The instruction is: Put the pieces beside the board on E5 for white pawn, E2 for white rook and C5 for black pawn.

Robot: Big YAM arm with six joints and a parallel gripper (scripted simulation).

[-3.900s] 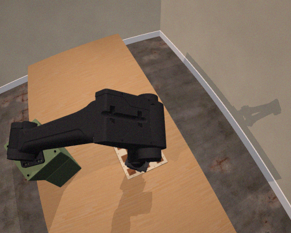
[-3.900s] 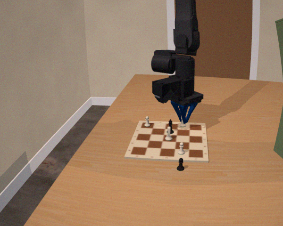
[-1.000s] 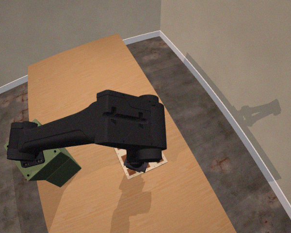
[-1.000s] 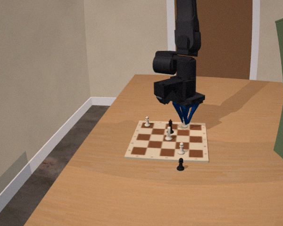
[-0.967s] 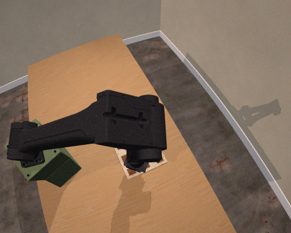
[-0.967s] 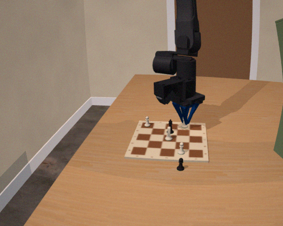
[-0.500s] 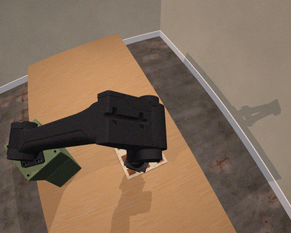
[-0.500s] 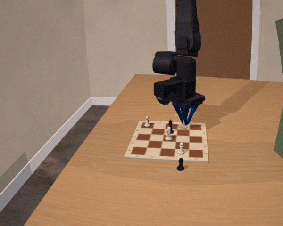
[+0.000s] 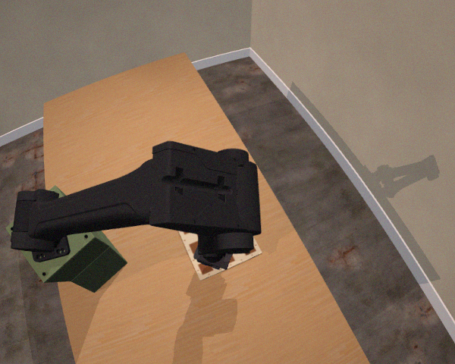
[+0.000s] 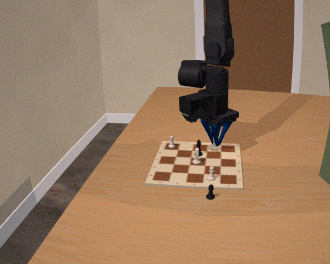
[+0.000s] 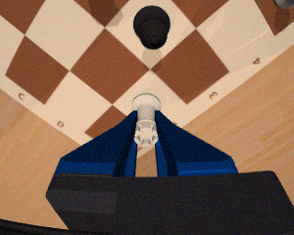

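My hand is right at the white rook. Round my hand: tall black piece 4 cm to the left, 4 cm ahead; tall white piece 8 cm to the left, 4 cm ahead; chessboard 8 cm to the left, 4 cm ahead, 2 cm below.
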